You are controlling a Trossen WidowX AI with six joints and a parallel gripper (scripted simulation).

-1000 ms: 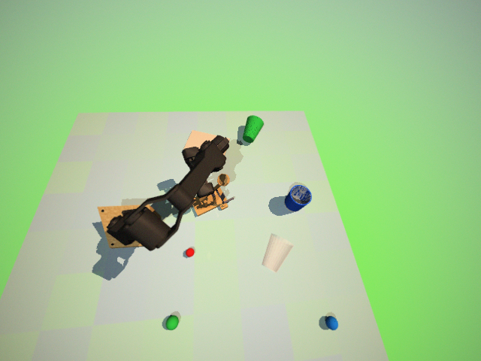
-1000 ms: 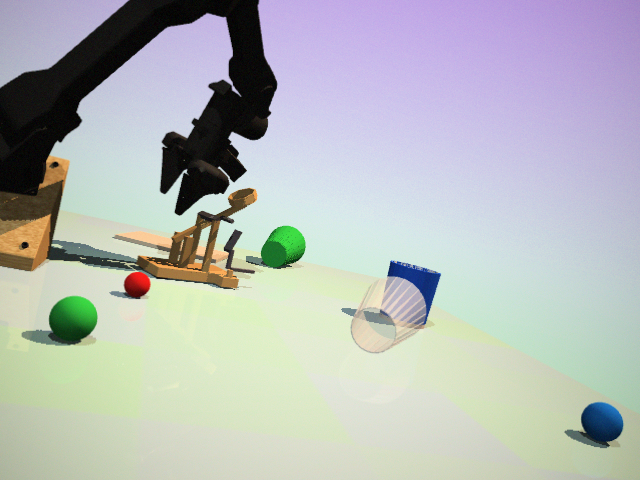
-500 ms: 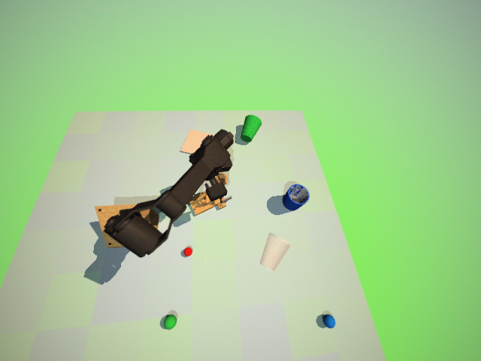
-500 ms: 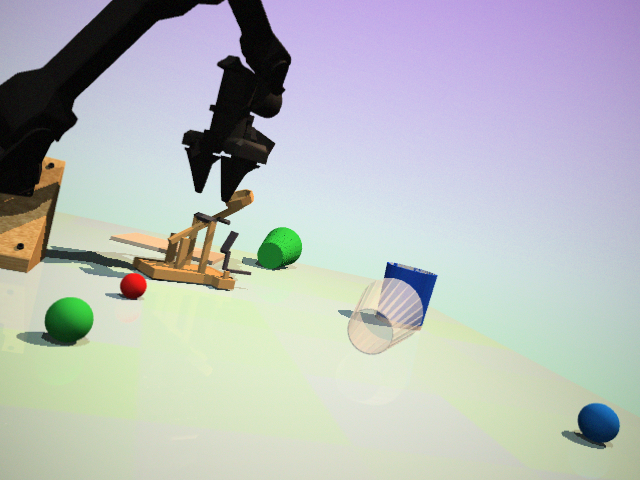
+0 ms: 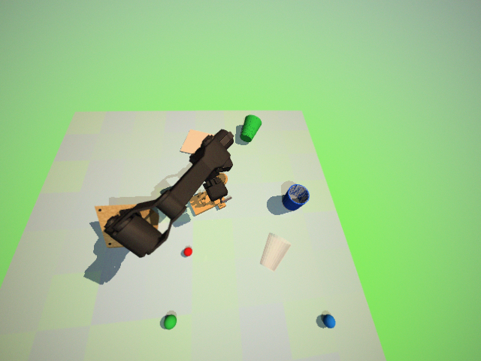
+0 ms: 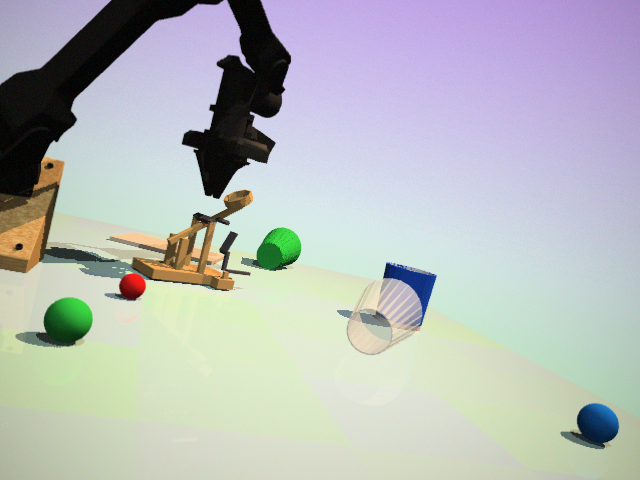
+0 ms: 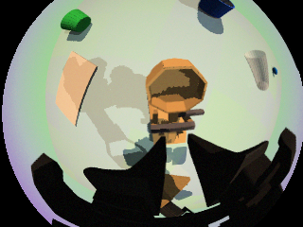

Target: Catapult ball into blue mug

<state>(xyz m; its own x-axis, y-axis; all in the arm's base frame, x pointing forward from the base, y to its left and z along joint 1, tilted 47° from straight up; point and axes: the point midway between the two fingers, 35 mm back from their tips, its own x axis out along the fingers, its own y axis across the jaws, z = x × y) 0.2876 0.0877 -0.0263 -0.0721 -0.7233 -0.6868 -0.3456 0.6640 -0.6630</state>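
My gripper tip is 60 mm above the catapult frame. The rest, counted from my gripper tip: tan board: 300 mm to the left, 140 mm below, 10 mm behind; wooden catapult: 70 mm below, 20 mm ahead, 10 mm to the right; red ball: 210 mm to the right, 120 mm below, 110 mm behind.
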